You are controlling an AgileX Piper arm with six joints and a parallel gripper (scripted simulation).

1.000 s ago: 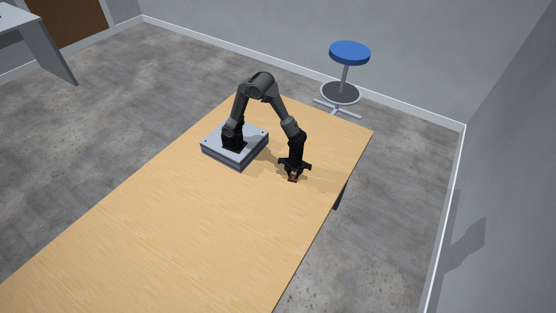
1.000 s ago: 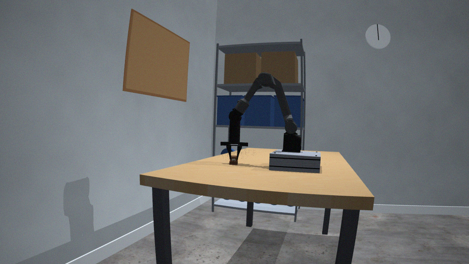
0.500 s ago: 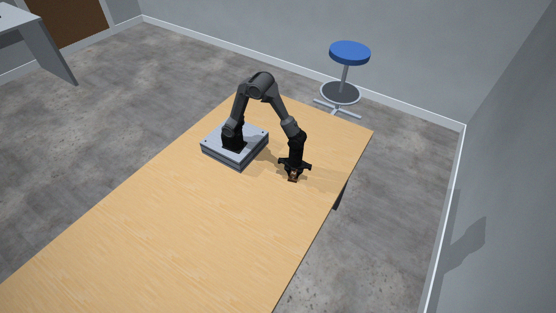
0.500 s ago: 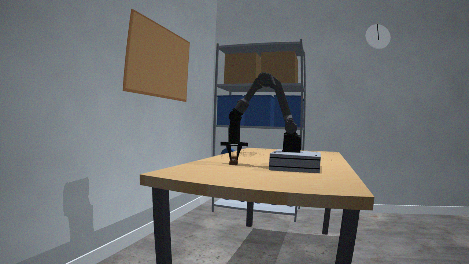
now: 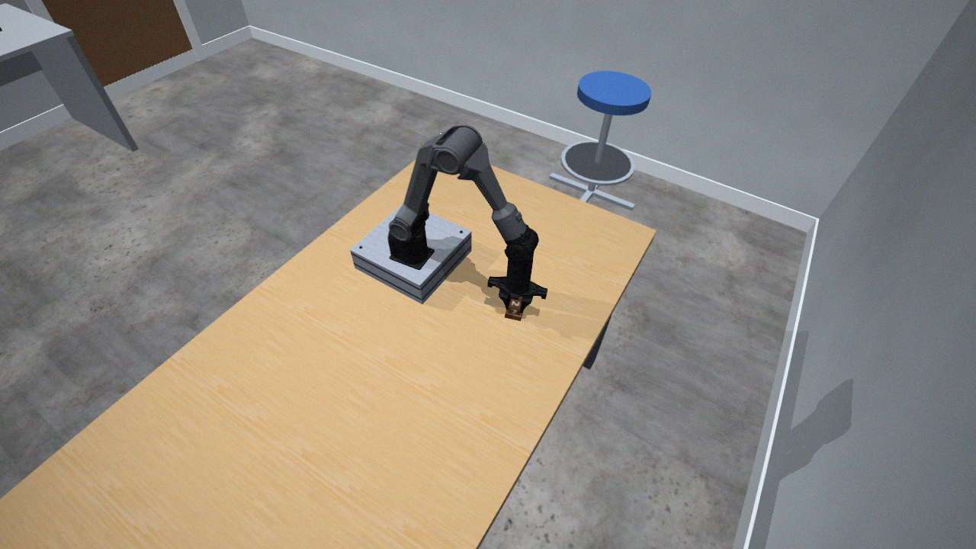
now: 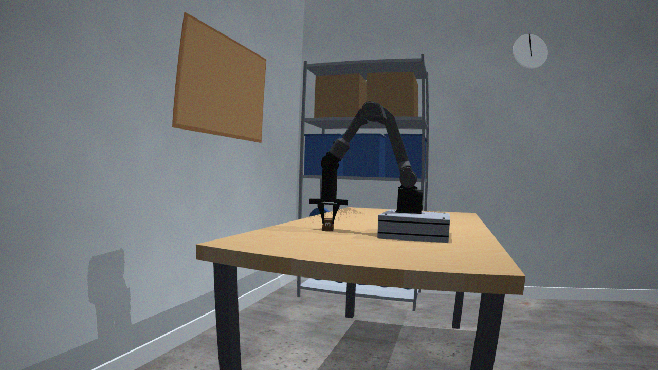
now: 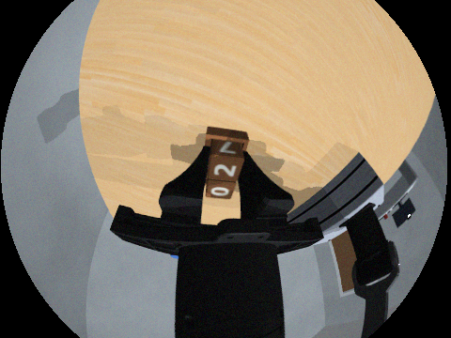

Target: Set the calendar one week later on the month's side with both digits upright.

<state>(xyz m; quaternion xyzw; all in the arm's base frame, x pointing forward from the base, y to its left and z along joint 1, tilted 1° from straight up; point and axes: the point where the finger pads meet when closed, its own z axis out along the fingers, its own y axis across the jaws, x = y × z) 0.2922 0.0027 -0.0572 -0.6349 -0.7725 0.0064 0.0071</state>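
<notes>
Now: hand 20 mm to the right of the brown tray and 20 mm above it. Also, from my hand: brown digit cube: 30 mm to the left, 10 mm behind.
</notes>
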